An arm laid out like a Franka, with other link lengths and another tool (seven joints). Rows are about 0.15 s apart.
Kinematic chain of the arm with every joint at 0, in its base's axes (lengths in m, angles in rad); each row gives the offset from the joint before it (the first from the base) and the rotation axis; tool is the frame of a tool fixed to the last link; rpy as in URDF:
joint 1: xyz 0 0 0.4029 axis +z
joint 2: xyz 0 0 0 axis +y
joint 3: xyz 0 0 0.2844 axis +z
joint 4: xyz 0.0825 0 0 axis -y
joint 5: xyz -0.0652 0 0.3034 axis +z
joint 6: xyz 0 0 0 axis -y
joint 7: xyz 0.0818 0 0 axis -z
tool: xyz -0.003 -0.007 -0.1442 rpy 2.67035 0 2.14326
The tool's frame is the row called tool.
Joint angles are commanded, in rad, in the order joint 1, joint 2, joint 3, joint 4, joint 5, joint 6, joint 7. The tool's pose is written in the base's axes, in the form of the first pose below.
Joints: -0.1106, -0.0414, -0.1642, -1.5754, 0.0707, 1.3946, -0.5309
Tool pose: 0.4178, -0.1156, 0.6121, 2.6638, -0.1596, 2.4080
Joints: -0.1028, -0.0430, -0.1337, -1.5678, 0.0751, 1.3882, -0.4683
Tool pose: 0.4209, -0.0983, 0.6153, 2.6695, -0.1588, 2.3842
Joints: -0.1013, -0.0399, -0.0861, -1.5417, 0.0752, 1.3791, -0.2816
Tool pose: 0.4250, -0.0770, 0.6231, 2.6916, -0.1439, 2.2460
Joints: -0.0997, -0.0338, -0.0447, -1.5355, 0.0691, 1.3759, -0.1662
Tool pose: 0.4283, -0.0591, 0.6227, 2.7158, -0.1366, 2.1712
